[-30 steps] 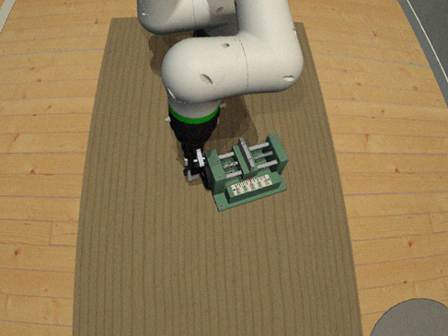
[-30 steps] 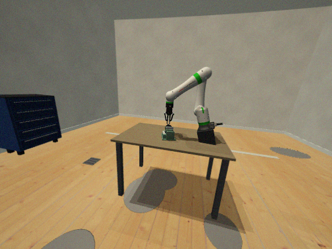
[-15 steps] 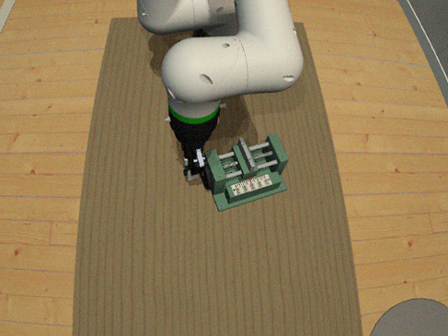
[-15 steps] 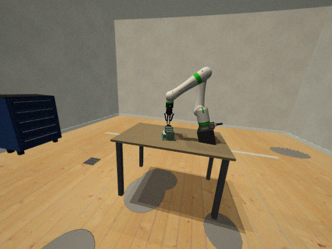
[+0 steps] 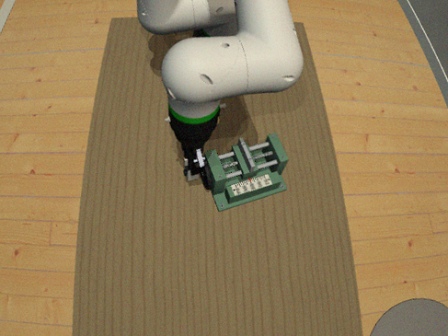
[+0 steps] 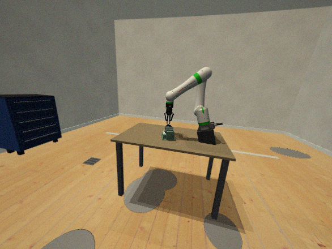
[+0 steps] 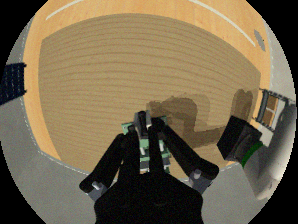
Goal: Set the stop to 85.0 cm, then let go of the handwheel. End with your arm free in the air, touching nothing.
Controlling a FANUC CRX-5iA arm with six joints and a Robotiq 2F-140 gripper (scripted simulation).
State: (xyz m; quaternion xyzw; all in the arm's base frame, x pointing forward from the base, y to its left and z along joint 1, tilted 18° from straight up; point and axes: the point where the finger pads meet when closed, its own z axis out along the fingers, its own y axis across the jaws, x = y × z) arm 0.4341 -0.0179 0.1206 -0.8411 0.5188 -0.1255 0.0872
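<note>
The stop block is 13 cm to the left of my hand, 6 cm behind it and 3 cm below it.
</note>
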